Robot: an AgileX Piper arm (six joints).
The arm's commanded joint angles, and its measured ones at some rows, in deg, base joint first. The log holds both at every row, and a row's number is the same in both.
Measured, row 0: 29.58 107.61 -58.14 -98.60 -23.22 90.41
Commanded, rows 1 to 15: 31.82 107.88 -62.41 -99.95 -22.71 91.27; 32.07 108.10 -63.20 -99.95 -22.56 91.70; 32.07 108.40 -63.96 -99.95 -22.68 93.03; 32.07 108.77 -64.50 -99.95 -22.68 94.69; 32.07 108.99 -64.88 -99.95 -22.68 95.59; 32.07 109.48 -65.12 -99.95 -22.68 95.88; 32.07 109.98 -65.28 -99.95 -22.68 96.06; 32.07 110.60 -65.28 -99.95 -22.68 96.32; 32.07 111.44 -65.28 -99.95 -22.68 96.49; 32.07 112.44 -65.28 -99.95 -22.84 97.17; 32.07 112.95 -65.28 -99.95 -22.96 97.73; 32.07 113.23 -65.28 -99.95 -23.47 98.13; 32.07 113.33 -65.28 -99.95 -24.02 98.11; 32.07 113.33 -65.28 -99.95 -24.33 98.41; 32.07 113.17 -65.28 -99.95 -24.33 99.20
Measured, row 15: 32.23 113.15 -64.84 -99.87 -23.61 97.66
